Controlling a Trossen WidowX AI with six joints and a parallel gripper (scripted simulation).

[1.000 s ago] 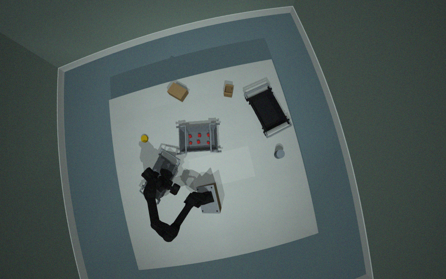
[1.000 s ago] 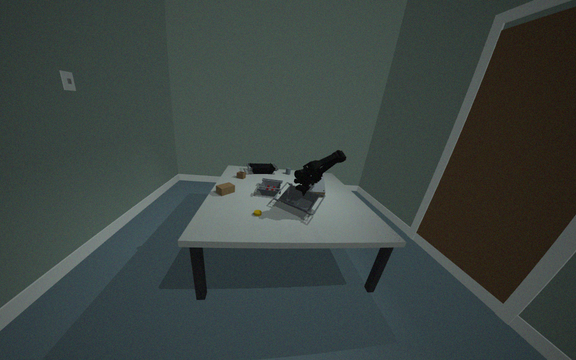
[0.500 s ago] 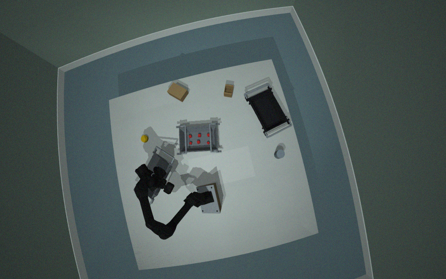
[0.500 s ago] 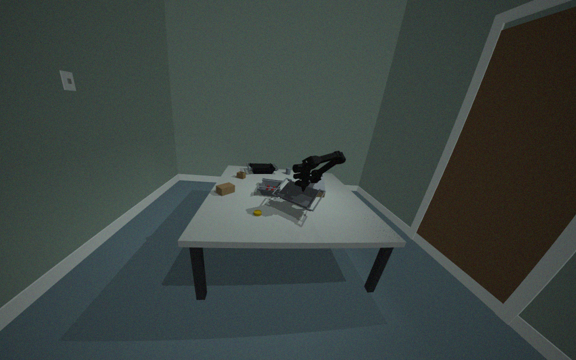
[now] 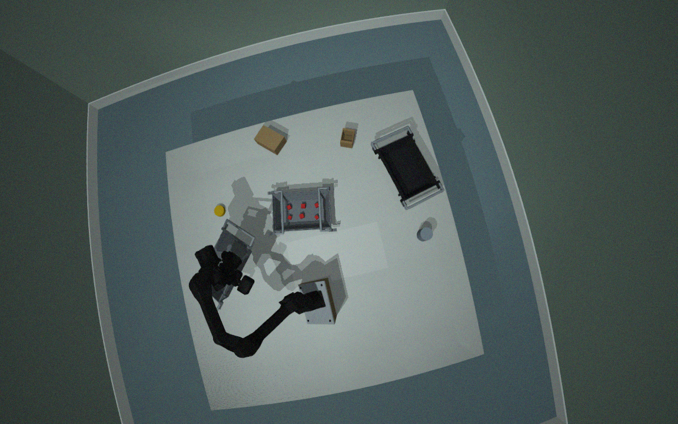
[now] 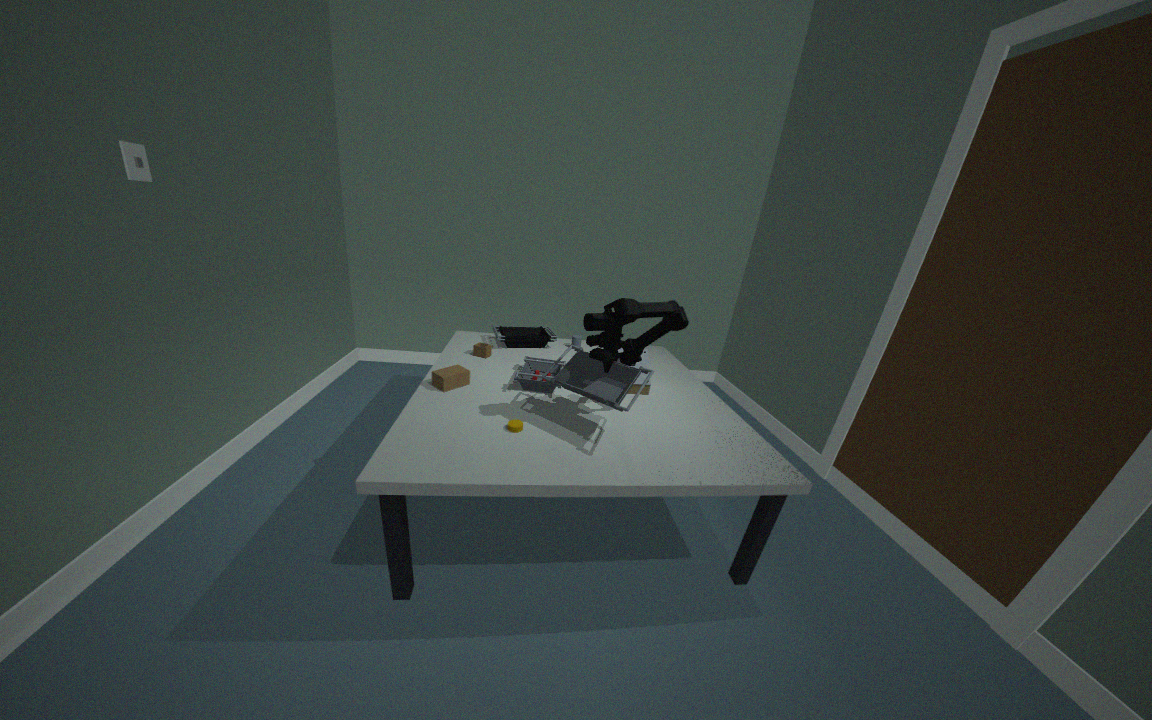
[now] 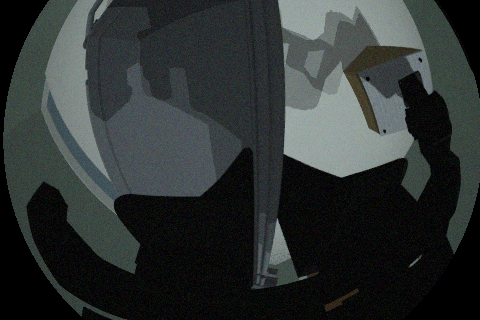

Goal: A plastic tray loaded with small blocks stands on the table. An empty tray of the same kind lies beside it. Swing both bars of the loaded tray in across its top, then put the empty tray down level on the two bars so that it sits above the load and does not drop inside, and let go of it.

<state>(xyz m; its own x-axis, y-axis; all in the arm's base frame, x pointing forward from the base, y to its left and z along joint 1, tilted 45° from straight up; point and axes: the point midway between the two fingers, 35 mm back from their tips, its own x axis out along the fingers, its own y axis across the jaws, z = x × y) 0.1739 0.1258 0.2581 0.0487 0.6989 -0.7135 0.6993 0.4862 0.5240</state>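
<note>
The tray lies 5 cm to the left of my gripper tip and 5 cm ahead of it. The rest, counted from my gripper tip: small open box 58 cm to the right, 46 cm ahead, 16 cm below; then yellow disc 31 cm ahead, 17 cm below, 8 cm to the left.
</note>
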